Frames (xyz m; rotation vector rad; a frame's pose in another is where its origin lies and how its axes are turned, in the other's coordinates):
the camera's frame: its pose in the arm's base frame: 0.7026 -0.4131 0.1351 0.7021 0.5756 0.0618
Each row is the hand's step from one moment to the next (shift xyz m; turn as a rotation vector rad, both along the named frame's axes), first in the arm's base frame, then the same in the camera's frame.
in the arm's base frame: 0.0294 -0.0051 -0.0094 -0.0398 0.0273 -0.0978
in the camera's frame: 0.0281 -0.0058 0.0125 0.0199 -0.0456 -0.0971
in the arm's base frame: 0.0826 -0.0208 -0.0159 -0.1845 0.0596 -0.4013
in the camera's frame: 0.0723 -0.0148 0.0455 0.0511 -0.2302 -0.3782
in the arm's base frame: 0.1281 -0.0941 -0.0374 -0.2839 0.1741 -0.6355
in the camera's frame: 0.1032 -0.0784 0.0993 0.1071 -0.3022 -0.6419
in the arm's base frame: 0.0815 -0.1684 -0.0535 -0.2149 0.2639 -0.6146
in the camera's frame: 0.0536 -0.1519 0.1092 0.1771 -0.2108 -0.6463
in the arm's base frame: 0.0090 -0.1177 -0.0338 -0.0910 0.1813 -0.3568
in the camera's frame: -0.0047 -0.1104 0.0536 0.1381 -0.0962 -0.3743
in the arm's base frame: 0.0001 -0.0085 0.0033 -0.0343 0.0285 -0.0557
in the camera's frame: -0.0036 -0.0045 0.0071 0.0047 -0.0176 -0.0690
